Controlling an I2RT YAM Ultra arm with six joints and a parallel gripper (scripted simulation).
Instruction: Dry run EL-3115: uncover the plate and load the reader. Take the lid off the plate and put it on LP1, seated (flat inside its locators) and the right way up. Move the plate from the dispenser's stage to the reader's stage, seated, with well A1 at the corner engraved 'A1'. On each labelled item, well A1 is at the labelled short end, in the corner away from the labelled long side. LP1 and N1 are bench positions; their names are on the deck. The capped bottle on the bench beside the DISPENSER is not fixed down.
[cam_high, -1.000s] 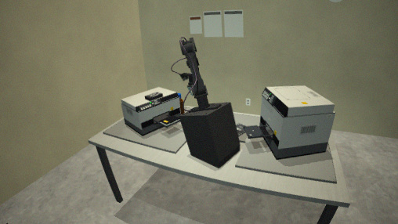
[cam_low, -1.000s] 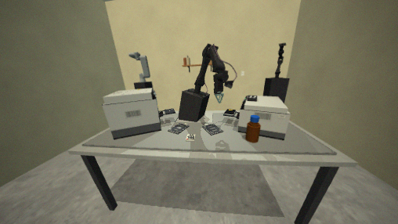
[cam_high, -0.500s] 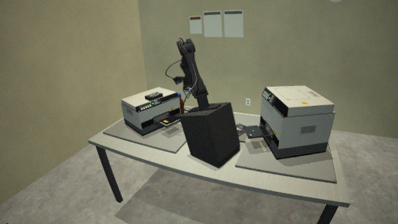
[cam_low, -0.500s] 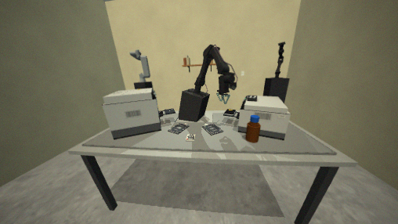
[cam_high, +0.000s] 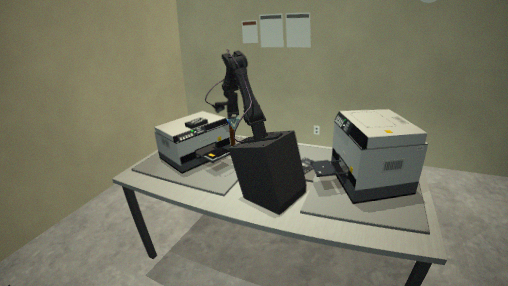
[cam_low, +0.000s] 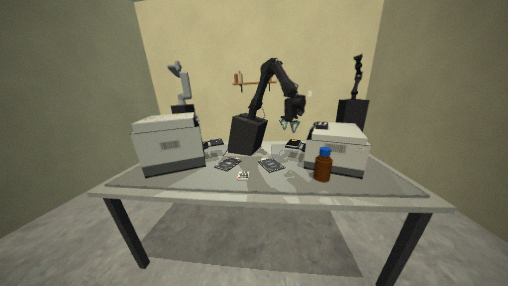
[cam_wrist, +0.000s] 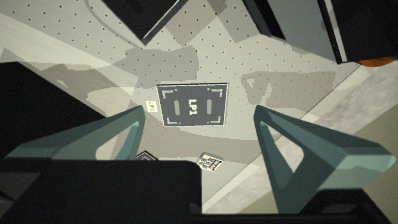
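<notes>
Now: the dark lid 130 mm below my hand, 130 mm behind it and 50 mm to the left of it. Also, from my hand: brown capped bottle 190 mm ahead, 180 mm to the left, 120 mm below; LP1 tag 230 mm below, 180 mm to the right, 20 mm behind; pale well plate 140 mm below, 130 mm behind, 50 mm to the left.
</notes>
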